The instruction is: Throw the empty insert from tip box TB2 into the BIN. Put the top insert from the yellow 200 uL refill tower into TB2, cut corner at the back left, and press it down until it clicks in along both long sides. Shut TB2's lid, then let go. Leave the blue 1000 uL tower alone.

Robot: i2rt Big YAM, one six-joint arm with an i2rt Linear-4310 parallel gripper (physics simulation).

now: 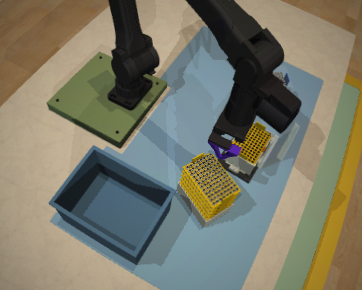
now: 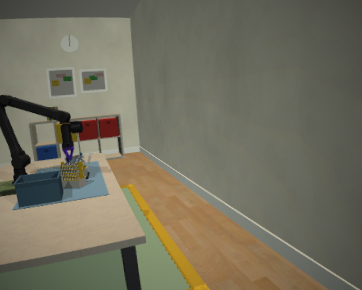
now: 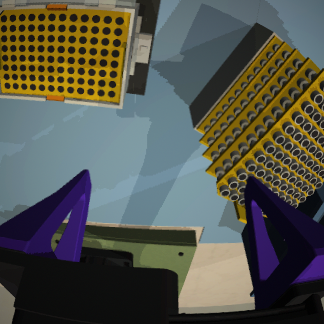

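Observation:
TB2 (image 1: 248,173) (image 3: 123,96) stands open, with a yellow insert (image 1: 256,142) (image 3: 60,56) lying in its rim. The insert's holes are dark, with no tips in them. Orange clips show at both long sides. The see-through lid (image 1: 288,142) stands up on the far side. The yellow refill tower (image 1: 210,181) (image 2: 71,171) (image 3: 265,112), a stack of inserts full of tips, stands beside TB2. My gripper (image 1: 225,149) (image 2: 69,153) (image 3: 168,180) is open and empty, above the mat on the arm-base side of TB2 and the tower. The BIN (image 1: 92,236) (image 2: 41,192) is an open dark blue box; no insert shows inside.
The blue 1000 uL tower (image 1: 286,78) shows partly behind the arm at the far end of the blue mat (image 1: 192,60). The green base plate (image 1: 80,112) (image 3: 165,267) carries the arm's foot. The yellow tower stands between the BIN and TB2.

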